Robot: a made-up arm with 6 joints. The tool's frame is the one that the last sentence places.
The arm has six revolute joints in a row. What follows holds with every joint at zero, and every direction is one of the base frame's. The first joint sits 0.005 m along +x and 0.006 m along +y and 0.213 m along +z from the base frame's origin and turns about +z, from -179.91 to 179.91 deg. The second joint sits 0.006 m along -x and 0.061 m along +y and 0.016 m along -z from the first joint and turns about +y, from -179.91 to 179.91 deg. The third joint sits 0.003 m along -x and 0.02 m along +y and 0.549 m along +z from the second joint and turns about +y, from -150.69 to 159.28 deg. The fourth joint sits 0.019 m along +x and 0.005 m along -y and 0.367 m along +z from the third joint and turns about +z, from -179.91 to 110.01 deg. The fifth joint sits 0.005 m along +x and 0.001 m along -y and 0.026 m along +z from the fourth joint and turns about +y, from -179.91 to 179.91 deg. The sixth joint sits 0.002 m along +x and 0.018 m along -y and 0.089 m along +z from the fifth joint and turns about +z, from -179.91 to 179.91 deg. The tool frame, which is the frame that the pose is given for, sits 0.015 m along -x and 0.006 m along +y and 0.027 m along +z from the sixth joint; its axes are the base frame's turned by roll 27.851, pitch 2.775 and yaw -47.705 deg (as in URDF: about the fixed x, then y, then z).
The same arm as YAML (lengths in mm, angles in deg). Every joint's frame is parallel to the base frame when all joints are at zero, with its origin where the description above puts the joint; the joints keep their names.
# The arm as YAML. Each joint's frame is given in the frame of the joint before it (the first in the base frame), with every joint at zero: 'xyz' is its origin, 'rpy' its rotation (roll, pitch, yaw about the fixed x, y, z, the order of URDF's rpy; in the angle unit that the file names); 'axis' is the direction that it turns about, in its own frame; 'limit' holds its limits. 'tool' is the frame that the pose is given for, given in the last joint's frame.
units:
  length: mm
  angle: deg
joints:
  - name: joint 1
    type: revolute
    origin:
      xyz: [5.0, 6.0, 213.0]
      rpy: [0.0, 0.0, 0.0]
    axis: [0.0, 0.0, 1.0]
    limit:
      lower: -179.91
      upper: 179.91
  - name: joint 2
    type: revolute
    origin:
      xyz: [-6.0, 61.0, -16.0]
      rpy: [0.0, 0.0, 0.0]
    axis: [0.0, 1.0, 0.0]
    limit:
      lower: -179.91
      upper: 179.91
  - name: joint 3
    type: revolute
    origin:
      xyz: [-3.0, 20.0, 549.0]
      rpy: [0.0, 0.0, 0.0]
    axis: [0.0, 1.0, 0.0]
    limit:
      lower: -150.69
      upper: 159.28
  - name: joint 4
    type: revolute
    origin:
      xyz: [19.0, -5.0, 367.0]
      rpy: [0.0, 0.0, 0.0]
    axis: [0.0, 0.0, 1.0]
    limit:
      lower: -179.91
      upper: 110.01
  - name: joint 5
    type: revolute
    origin:
      xyz: [5.0, -1.0, 26.0]
      rpy: [0.0, 0.0, 0.0]
    axis: [0.0, 1.0, 0.0]
    limit:
      lower: -179.91
      upper: 179.91
  - name: joint 6
    type: revolute
    origin:
      xyz: [2.0, -18.0, 89.0]
      rpy: [0.0, 0.0, 0.0]
    axis: [0.0, 0.0, 1.0]
    limit:
      lower: -179.91
      upper: 179.91
tool:
  origin:
    xyz: [-15.0, 6.0, 27.0]
    rpy: [27.85, 2.77, -47.7]

